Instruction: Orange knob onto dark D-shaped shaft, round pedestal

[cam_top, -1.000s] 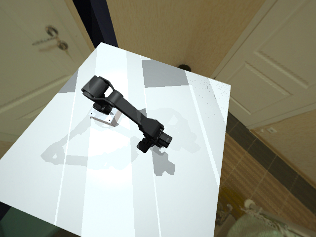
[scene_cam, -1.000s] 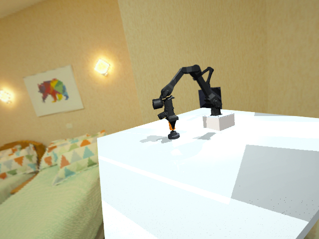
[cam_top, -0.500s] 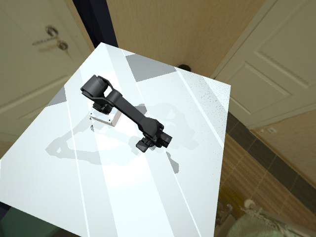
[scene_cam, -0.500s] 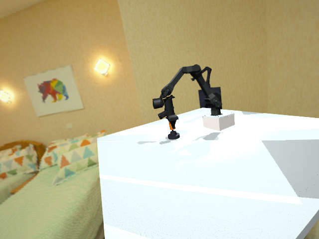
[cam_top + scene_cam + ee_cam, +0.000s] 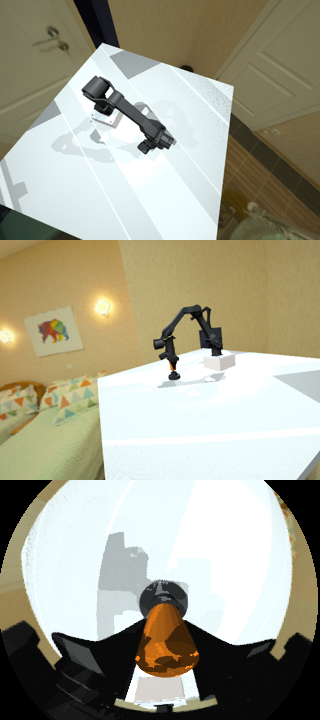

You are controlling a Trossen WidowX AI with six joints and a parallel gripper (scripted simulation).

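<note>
Now: gripper tip 20 mm below the orange knob. Also, from my gripper tip: dark round pedestal (40 mm below).
</note>
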